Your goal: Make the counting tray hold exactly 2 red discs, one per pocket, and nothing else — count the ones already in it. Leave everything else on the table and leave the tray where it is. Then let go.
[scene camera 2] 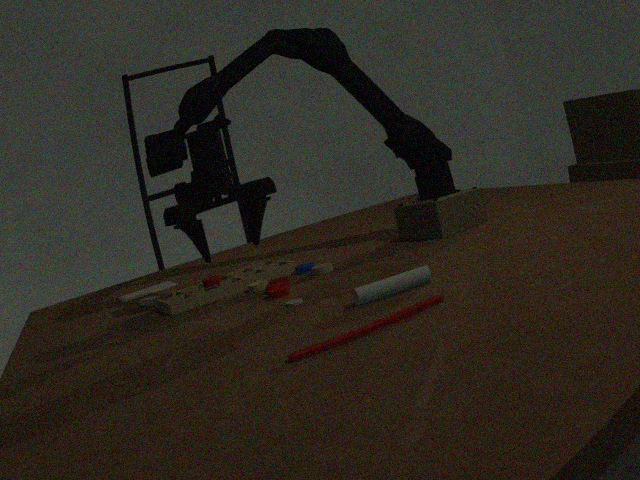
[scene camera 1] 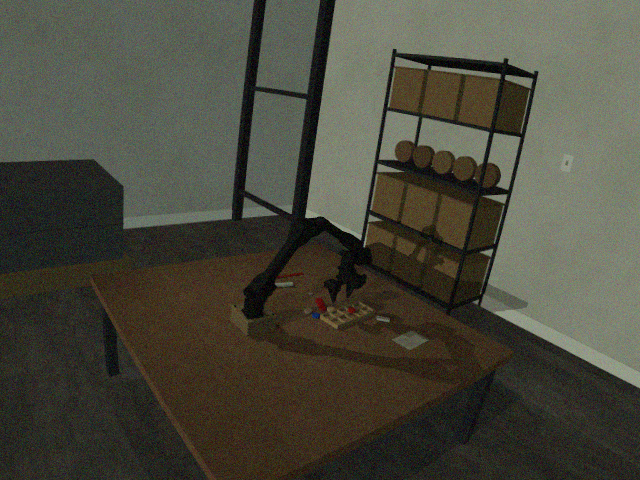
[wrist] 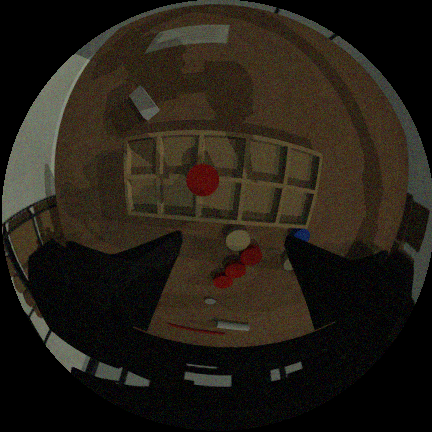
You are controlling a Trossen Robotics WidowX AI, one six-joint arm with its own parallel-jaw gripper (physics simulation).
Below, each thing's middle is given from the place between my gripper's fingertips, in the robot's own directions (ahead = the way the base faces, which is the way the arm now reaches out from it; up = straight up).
Labels:
Now: hand 50 mm above the counting tray (scene camera 1: 338,318), 40 mm to the left of it and 20 mm short of it. Round my hand: flat grey plate (wrist: 205,33) 280 mm to the right, 160 mm ahead, 60 mm below; then red rod (scene camera 2: 355,334) 390 mm to the left, 60 mm below, 40 mm behind.

